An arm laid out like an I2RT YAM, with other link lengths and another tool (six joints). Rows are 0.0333 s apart.
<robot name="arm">
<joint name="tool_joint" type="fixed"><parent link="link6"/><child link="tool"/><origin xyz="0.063 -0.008 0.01" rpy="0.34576 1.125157 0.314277"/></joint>
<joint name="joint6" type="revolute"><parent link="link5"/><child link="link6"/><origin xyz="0.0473 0 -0.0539" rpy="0 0 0"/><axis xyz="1 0 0"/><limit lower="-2.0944" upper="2.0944"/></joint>
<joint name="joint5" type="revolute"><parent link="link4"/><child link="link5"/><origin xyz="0.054 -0.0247 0.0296" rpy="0 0 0"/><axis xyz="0 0 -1"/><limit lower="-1.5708" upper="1.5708"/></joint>
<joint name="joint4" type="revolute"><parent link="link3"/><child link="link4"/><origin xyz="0.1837 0.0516 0.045" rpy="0 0 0"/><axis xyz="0 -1 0"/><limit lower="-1.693" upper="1.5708"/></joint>
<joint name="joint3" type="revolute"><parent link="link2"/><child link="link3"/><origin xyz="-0.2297 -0.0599 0" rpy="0 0 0"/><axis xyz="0 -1 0"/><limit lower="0" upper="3.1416"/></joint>
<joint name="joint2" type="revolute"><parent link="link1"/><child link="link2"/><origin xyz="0.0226 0.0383 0.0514" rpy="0 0 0"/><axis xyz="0 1 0"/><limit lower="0" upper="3.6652"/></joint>
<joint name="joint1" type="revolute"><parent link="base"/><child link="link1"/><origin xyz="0 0 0.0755" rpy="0 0 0"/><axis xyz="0 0 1"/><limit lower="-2.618" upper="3.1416"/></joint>
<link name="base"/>
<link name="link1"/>
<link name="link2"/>
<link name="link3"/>
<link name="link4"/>
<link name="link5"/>
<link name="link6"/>
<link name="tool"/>
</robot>
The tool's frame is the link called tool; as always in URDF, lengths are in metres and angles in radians.
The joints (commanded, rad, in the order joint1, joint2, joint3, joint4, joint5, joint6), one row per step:
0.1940, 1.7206, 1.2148, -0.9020, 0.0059, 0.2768
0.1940, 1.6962, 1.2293, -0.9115, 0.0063, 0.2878
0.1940, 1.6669, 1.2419, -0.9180, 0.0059, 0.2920
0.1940, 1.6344, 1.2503, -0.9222, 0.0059, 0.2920
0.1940, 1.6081, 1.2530, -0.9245, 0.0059, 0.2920
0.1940, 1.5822, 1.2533, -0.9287, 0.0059, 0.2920
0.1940, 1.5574, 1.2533, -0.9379, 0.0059, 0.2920
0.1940, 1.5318, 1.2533, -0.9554, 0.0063, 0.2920
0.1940, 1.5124, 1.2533, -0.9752, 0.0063, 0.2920
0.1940, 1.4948, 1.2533, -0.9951, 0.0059, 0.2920
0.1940, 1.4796, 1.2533, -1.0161, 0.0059, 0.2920
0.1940, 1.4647, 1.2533, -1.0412, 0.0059, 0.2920
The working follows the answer.
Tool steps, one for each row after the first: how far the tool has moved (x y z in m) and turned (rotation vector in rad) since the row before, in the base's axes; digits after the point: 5 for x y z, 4 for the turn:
0.00097, 0.00006, 0.00825, 0.0072, -0.0286, -0.0109
0.00068, 0.00015, 0.00911, 0.0081, -0.0345, -0.0040
-0.00017, -0.00003, 0.00909, 0.0071, -0.0360, 0.0000
-0.00097, -0.00019, 0.00651, 0.0051, -0.0262, 0.0000
-0.00185, -0.00036, 0.00579, 0.0042, -0.0216, 0.0000
-0.00277, -0.00054, 0.00523, 0.0030, -0.0153, 0.0000
-0.00424, -0.00088, 0.00499, 0.0012, -0.0080, -0.0001
-0.00433, -0.00085, 0.00344, -0.0001, 0.0004, 0.0000
-0.00429, -0.00080, 0.00297, -0.0001, 0.0023, 0.0001
-0.00435, -0.00085, 0.00237, -0.0011, 0.0057, 0.0000
-0.00501, -0.00099, 0.00211, -0.0020, 0.0100, 0.0000

Tool pose at each row, in the base's axes (x y z in m, rotation vector in rad; rounded; the steps above come from the unrounded poses):
0.24583, 0.04241, 0.13959, 0.3113, 2.5462, -0.0067
0.24680, 0.04247, 0.14784, 0.3259, 2.5166, 0.0027
0.24748, 0.04262, 0.15696, 0.3314, 2.4824, 0.0168
0.24731, 0.04259, 0.16604, 0.3313, 2.4472, 0.0313
0.24634, 0.04240, 0.17255, 0.3311, 2.4216, 0.0417
0.24449, 0.04203, 0.17835, 0.3310, 2.4004, 0.0501
0.24172, 0.04149, 0.18357, 0.3309, 2.3854, 0.0561
0.23748, 0.04061, 0.18856, 0.3308, 2.3775, 0.0587
0.23316, 0.03976, 0.19200, 0.3308, 2.3779, 0.0585
0.22886, 0.03896, 0.19496, 0.3308, 2.3802, 0.0582
0.22451, 0.03811, 0.19733, 0.3309, 2.3858, 0.0559
0.21950, 0.03712, 0.19944, 0.3310, 2.3956, 0.0521

